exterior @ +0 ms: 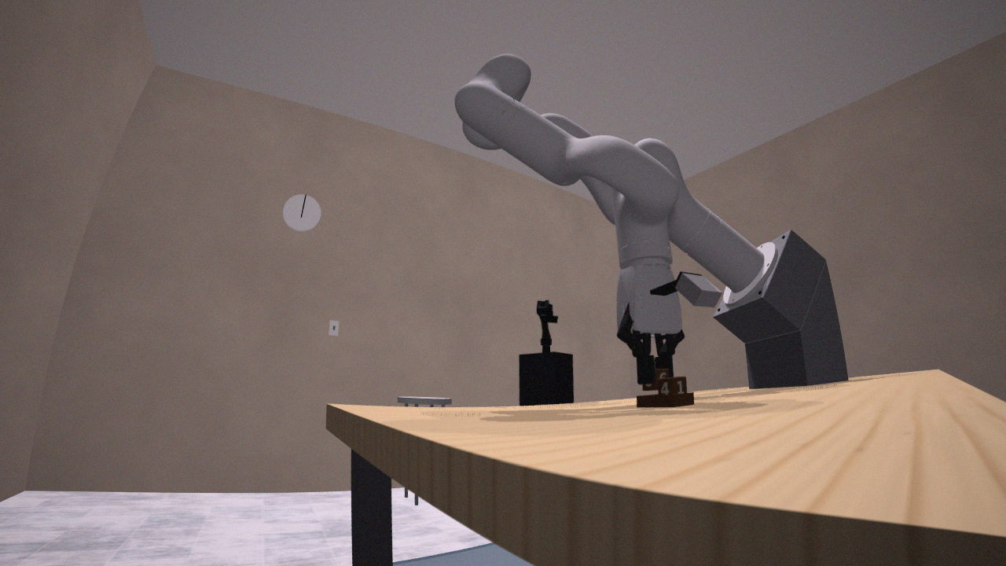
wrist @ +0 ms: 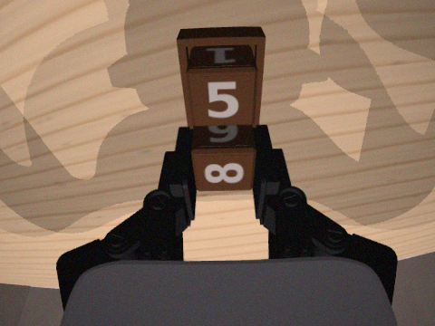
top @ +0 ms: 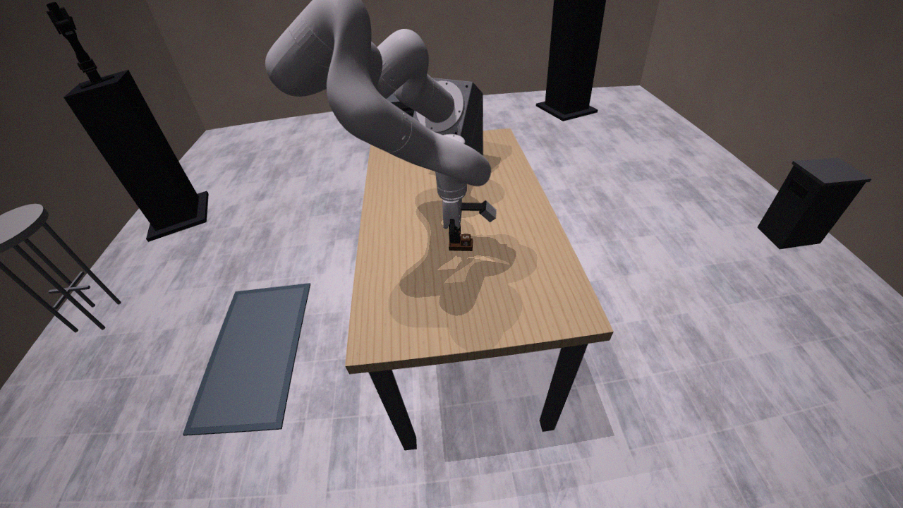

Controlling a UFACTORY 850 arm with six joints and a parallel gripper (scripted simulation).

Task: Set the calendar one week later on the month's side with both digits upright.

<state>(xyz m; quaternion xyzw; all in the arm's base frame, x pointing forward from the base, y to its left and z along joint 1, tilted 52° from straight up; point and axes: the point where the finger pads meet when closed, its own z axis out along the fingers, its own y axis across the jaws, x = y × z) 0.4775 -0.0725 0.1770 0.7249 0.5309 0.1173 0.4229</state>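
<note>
My gripper is now 1 cm short of the dark brown tray, 1 cm to the right of it and 4 cm above it.
</note>
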